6 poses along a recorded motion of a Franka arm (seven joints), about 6.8 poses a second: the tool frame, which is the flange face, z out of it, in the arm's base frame.
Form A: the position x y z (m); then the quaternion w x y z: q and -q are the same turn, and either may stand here.
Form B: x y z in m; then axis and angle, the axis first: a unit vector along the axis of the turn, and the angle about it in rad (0 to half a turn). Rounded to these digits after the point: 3 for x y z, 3 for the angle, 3 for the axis.
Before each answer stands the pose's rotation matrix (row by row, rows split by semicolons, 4 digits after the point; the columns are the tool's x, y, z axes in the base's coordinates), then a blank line. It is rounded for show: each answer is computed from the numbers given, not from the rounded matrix.
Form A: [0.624, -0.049, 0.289, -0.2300, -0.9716, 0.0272, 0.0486]
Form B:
0.9938 -0.0305 -0.1070; -0.0752 -0.8927 -0.4443; -0.0819 0.4496 -0.8895

[0.624, -0.049, 0.289, 0.998, -0.028, -0.050, 2.677]
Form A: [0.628, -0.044, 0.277, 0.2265, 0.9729, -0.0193, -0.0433]
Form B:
0.9955 -0.0179 -0.0930; -0.0572 -0.8967 -0.4390; -0.0755 0.4424 -0.8937

[0.628, -0.044, 0.277, 0.999, -0.020, -0.044, 2.685]
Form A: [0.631, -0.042, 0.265, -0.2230, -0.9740, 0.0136, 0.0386]
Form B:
0.9967 -0.0093 -0.0813; -0.0437 -0.9002 -0.4333; -0.0691 0.4354 -0.8976

[0.631, -0.042, 0.265, 0.999, -0.014, -0.040, 2.692]
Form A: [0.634, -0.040, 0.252, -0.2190, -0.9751, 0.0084, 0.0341]
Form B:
0.9975 -0.0014 -0.0702; -0.0313 -0.9039 -0.4265; -0.0628 0.4277 -0.9018

[0.634, -0.040, 0.252, 0.999, -0.009, -0.035, 2.700]
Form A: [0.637, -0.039, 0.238, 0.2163, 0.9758, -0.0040, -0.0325]
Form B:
0.9979 0.0063 -0.0652; -0.0219 -0.9064 -0.4219; -0.0617 0.4224 -0.9043

[0.637, -0.039, 0.238, 0.999, -0.004, -0.033, 2.706]
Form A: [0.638, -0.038, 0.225, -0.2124, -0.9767, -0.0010, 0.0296]
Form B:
0.9982 0.0145 -0.0574; -0.0106 -0.9098 -0.4150; -0.0582 0.4149 -0.9080

[0.638, -0.038, 0.225, 1.000, 0.001, -0.030, 2.714]
